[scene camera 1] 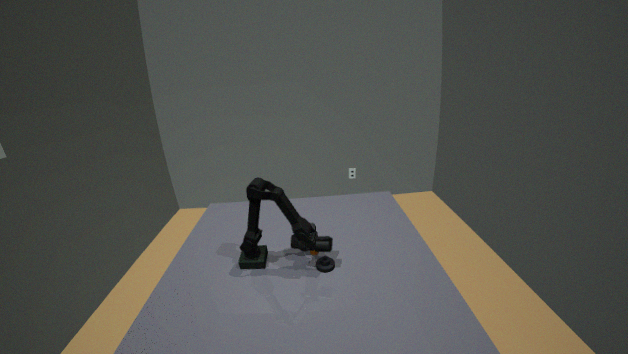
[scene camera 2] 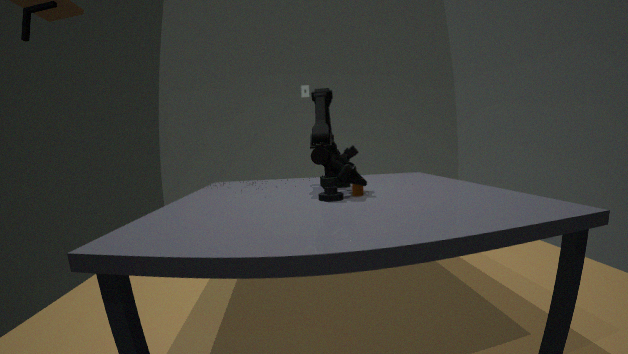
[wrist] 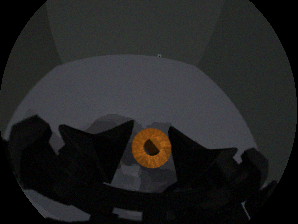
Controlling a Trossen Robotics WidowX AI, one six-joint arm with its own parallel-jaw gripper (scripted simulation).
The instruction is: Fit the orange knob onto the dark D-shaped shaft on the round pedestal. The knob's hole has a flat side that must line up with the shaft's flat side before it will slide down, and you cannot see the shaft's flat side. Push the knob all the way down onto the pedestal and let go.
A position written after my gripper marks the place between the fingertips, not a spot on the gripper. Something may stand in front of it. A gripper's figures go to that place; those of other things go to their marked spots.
Scene:
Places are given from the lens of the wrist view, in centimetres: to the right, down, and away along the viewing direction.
my gripper (wrist: 151, 126): 0, 2, 10
orange knob (wrist: 155, 141): 1, 3, 7

